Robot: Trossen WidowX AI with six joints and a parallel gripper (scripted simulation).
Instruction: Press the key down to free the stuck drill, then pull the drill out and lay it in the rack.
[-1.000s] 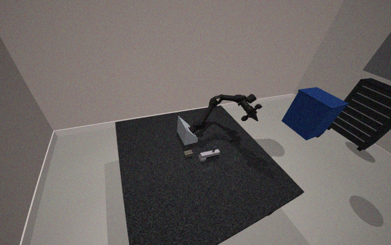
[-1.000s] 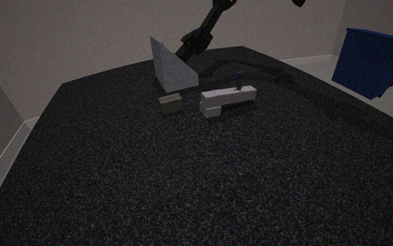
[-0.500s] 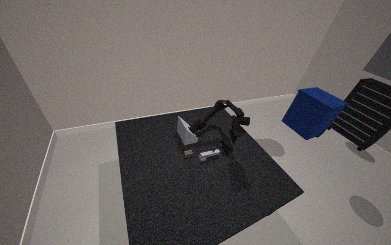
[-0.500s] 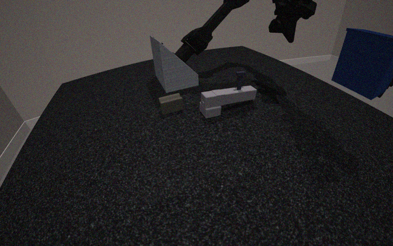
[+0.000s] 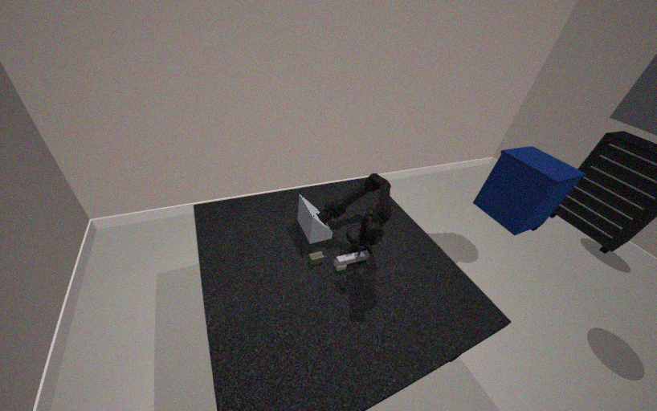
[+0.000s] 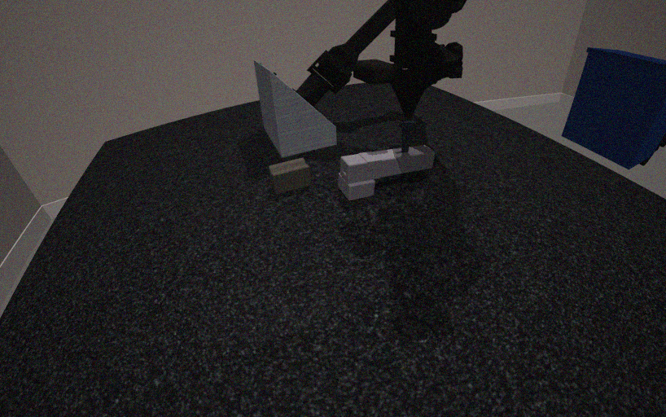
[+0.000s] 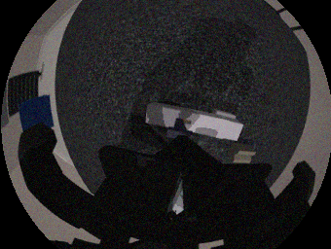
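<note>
The key is 40 mm below my gripper tip. The rest, counted from my gripper tip: drill: 60 mm to the right, 80 mm below; then light grey housing block: 40 mm to the right, 90 mm below.
</note>
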